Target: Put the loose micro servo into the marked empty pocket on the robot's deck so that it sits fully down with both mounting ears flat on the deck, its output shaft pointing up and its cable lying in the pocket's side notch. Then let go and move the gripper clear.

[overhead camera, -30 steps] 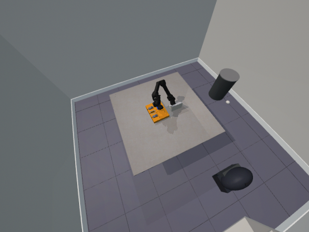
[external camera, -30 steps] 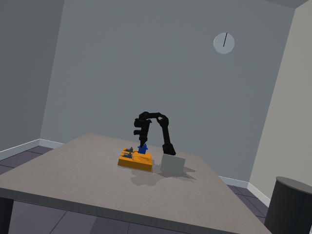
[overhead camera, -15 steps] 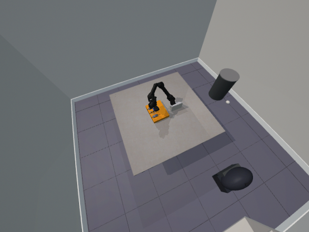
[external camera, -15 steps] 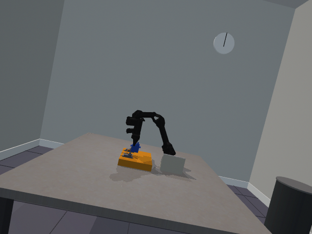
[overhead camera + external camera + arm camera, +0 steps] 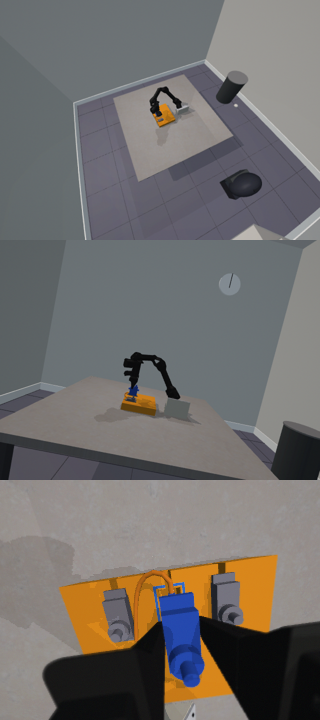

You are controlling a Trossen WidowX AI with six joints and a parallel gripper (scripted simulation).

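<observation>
Now: the orange deck 12 cm behind my gripper tip and 10 cm below it.
</observation>
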